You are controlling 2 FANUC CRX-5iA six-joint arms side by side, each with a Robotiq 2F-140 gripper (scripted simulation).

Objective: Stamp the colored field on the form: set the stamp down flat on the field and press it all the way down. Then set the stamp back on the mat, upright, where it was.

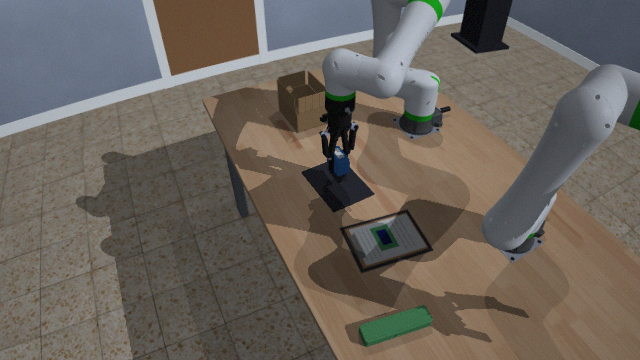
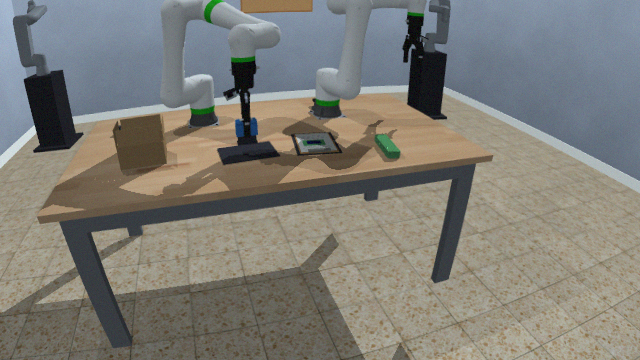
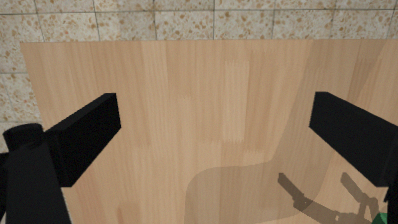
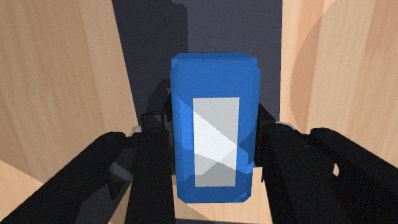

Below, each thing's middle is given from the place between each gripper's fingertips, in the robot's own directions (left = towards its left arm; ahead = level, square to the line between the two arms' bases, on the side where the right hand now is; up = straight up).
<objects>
Now: right hand 110 mm above the dark mat [image 1: 337, 196].
My left hand is 51 cm short of the dark mat, 94 cm to the left of it and 27 cm above it.
</objects>
